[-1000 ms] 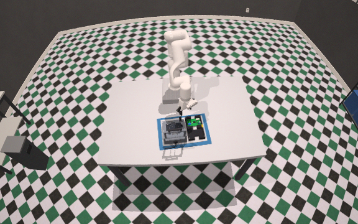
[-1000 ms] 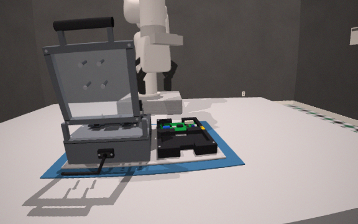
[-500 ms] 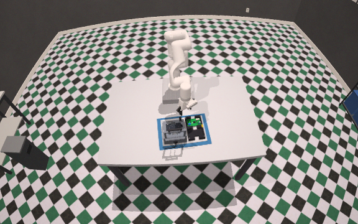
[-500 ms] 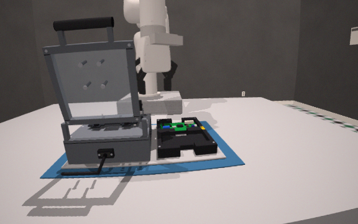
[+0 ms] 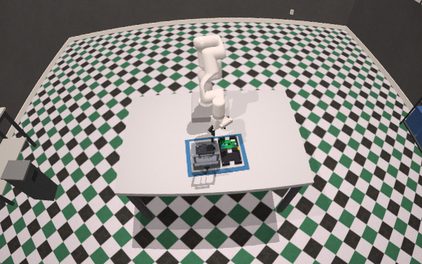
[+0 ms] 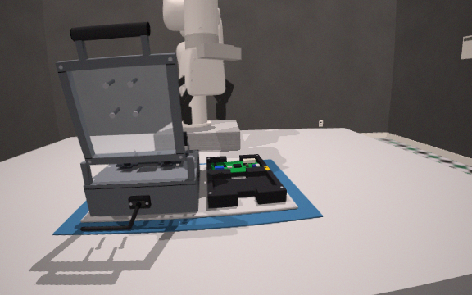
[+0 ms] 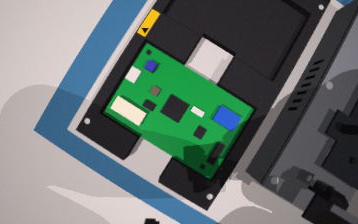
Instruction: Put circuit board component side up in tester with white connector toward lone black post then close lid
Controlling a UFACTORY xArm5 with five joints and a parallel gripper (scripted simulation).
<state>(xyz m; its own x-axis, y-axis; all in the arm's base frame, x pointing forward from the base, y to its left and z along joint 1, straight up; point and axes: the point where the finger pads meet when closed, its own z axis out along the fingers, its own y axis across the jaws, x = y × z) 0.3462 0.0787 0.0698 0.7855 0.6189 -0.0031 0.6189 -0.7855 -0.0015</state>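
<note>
Now: hand 40 mm short of the green circuit board, 70 mm to the right of it and 110 mm above it. From my hand the other things lie so: black block 50 mm ahead, 40 mm to the right, 40 mm below; then clear lid 240 mm ahead, 80 mm to the right, 60 mm above; then grey tester 140 mm ahead, 50 mm to the right, 10 mm below.
</note>
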